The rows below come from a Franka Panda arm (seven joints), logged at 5 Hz.
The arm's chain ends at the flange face. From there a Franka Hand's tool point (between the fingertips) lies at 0.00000 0.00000 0.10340 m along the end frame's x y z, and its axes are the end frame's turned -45 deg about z.
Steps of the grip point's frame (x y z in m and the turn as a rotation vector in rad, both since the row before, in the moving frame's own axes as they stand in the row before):
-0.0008, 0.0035, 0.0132, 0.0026, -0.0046, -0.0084
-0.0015, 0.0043, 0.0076, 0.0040, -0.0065, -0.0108
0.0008, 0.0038, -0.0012, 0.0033, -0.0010, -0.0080
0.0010, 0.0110, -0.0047, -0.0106, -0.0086, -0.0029
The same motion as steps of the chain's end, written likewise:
0.0024, 0.0029, 0.0132, -0.0014, -0.0051, -0.0084
0.0027, 0.0039, 0.0076, -0.0018, -0.0074, -0.0108
0.0036, 0.0023, -0.0012, 0.0016, -0.0030, -0.0080
0.0083, 0.0057, -0.0047, -0.0136, 0.0014, -0.0029

